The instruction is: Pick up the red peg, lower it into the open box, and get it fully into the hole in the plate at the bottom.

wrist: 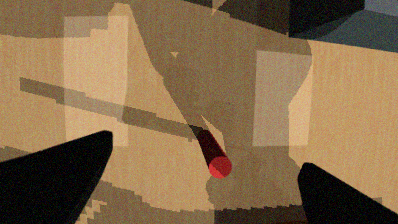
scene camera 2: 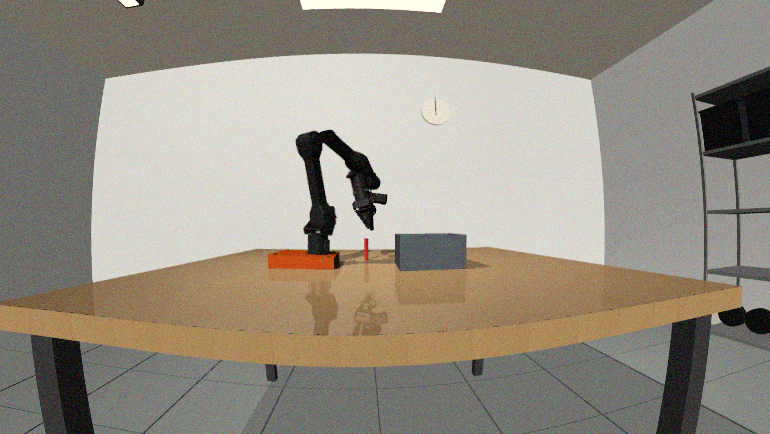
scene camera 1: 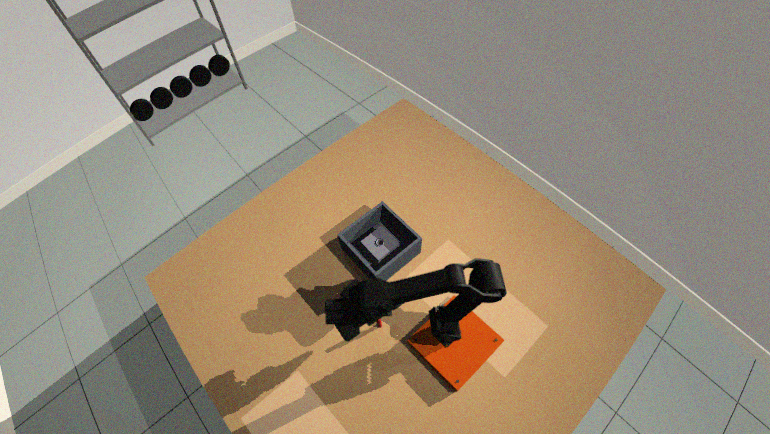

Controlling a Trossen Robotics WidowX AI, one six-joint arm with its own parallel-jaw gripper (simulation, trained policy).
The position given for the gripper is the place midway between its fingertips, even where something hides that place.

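Note:
Scene camera 2 shows the gripper [scene camera 2: 370, 229], and it is visible in the wrist view [wrist: 209, 157] as well. A grey box [scene camera 1: 410, 242] appears in scene camera 2 [scene camera 2: 413, 252] too. The scene also has a red peg [wrist: 219, 165]. There is a plate [scene camera 1: 380, 245], which is out of frame in the wrist view; scene camera 2 does not show the plate, hidden by the grey box.

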